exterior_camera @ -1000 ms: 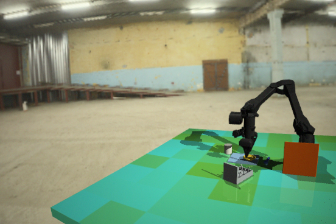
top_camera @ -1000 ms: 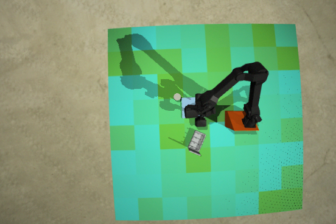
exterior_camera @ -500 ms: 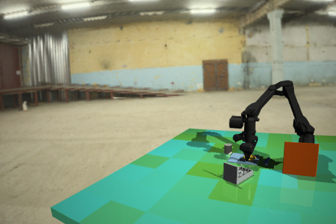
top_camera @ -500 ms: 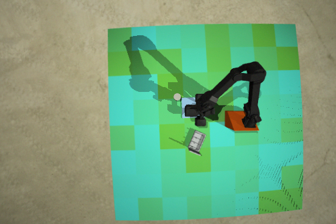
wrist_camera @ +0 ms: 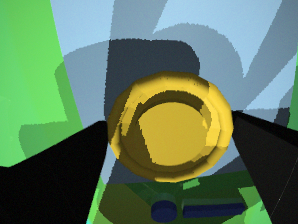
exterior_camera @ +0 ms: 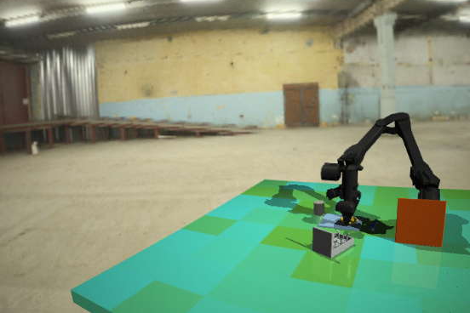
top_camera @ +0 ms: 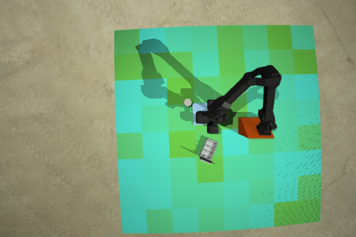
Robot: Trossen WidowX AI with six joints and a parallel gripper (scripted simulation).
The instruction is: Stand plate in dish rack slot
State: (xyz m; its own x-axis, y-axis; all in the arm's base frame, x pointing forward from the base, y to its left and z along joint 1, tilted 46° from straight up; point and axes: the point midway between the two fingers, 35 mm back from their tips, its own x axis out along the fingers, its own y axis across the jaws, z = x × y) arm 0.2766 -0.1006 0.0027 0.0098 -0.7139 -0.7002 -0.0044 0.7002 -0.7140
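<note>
Now: the light blue mat 30 mm ahead of my gripper tip, 10 mm to the right of it and 10 mm below it. Also, from my gripper tip: yellow plate (10 mm above); then white cylinder (140 mm ahead, 80 mm to the right, 20 mm above); then dark blue spoon (90 mm behind, 20 mm to the right).
</note>
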